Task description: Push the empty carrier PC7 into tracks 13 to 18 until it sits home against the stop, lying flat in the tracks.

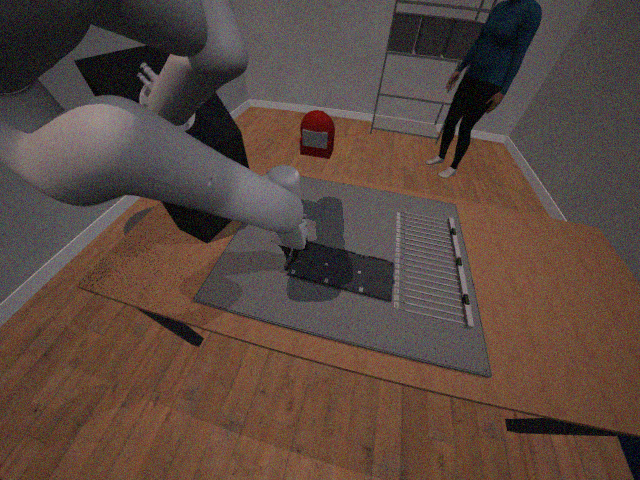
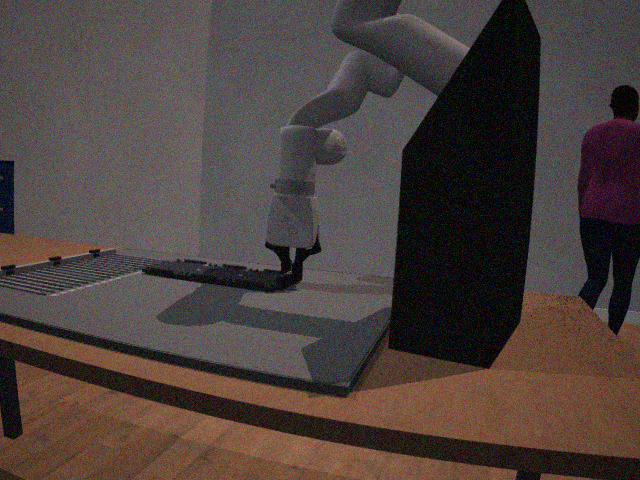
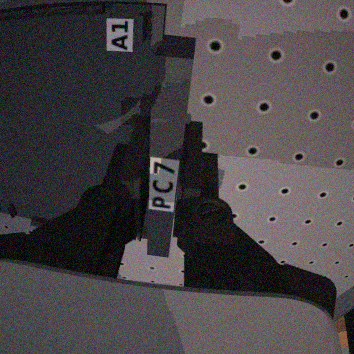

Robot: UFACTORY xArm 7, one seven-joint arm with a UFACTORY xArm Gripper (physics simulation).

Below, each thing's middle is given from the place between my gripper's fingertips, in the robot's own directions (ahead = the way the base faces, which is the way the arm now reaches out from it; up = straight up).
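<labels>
Carrier PC7 (image 1: 367, 275): 1 cm to the right of my hand, 16 cm ahead of it.
</labels>
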